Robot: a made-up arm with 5 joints.
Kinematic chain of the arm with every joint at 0, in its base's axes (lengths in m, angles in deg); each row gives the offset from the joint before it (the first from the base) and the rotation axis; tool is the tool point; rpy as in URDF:
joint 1: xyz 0.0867 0 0.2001 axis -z
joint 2: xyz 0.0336 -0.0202 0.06 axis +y
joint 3: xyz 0.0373 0 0.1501 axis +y
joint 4: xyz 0.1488 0 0.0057 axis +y
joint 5: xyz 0.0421 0.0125 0 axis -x
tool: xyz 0 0 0 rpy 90 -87.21 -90
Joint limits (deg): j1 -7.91..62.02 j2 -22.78..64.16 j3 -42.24..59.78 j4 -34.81..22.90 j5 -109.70..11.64
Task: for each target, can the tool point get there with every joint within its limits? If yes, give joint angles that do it. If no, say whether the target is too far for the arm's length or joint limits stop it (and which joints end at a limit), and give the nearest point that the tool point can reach.
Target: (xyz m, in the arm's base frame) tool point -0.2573 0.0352 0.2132
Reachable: no: joint limits stop it (at a limit: joint 1, joint 2, joint 3, joint 4) | nearest point 0.1134 -0.0666 0.1423 | short by 0.391 m
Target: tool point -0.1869 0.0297 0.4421
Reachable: no: joint limits stop it (at a limit: joint 1, joint 2, joint 3, joint 4) | nearest point 0.1082 -0.0569 0.5917 | short by 0.342 m
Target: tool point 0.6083 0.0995 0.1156
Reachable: no: too far | nearest point 0.4394 0.0412 0.2051 | short by 0.200 m
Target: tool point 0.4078 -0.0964 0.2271
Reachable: yes | joints 15.39 50.38 -14.21 -12.71 -9.09
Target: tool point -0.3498 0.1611 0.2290
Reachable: no: too far | nearest point 0.1134 -0.0666 0.1423 | short by 0.523 m
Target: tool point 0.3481 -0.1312 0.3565
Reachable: yes | joints 25.14 14.38 -3.86 15.03 -35.42
